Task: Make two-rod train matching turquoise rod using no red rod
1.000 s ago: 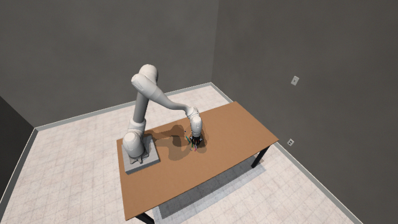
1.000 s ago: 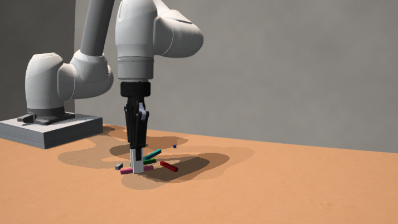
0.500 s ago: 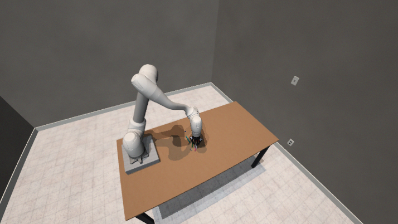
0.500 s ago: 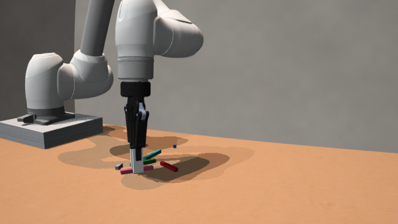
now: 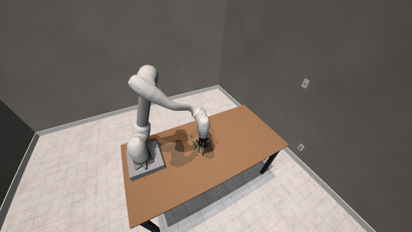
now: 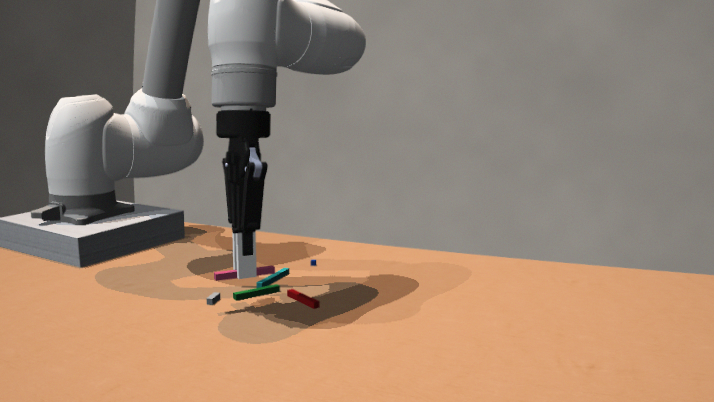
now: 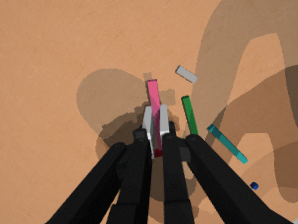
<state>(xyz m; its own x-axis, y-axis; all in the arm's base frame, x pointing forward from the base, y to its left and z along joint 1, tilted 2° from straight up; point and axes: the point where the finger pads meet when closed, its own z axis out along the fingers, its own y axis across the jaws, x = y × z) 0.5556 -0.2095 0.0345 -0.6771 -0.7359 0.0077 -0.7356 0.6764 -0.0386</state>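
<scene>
Now: the blue rod 1 cm ahead of my hand, 26 cm to the left of it and 8 cm below it. Round my hand: grey rod 6 cm behind, 8 cm below; then green rod 1 cm behind, 6 cm to the left, 8 cm below; then pink rod 3 cm below.
</scene>
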